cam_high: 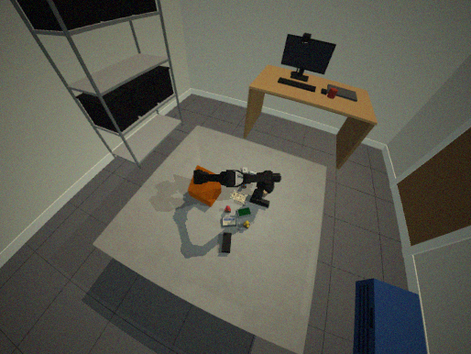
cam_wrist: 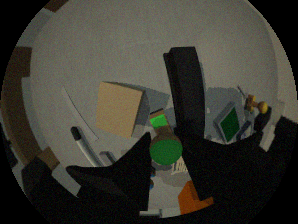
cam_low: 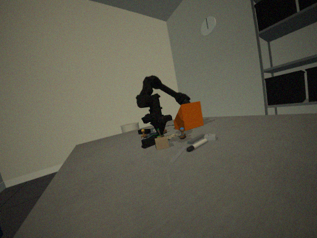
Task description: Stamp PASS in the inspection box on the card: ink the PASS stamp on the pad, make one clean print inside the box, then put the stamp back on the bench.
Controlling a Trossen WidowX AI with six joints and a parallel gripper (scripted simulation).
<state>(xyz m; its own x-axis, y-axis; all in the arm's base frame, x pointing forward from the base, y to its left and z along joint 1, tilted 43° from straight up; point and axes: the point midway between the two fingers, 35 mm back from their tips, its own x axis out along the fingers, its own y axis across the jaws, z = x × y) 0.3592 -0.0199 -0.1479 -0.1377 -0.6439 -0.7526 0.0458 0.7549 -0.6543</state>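
The green ink pad is 160 mm to the right of my gripper tip, 50 mm below it and 50 mm behind it. Round my gripper tip: green-knobbed pass stamp: 10 mm below; then tan block: 50 mm to the left, 30 mm below, 30 mm ahead; then black block: 50 mm to the right, 40 mm below, 30 mm ahead.
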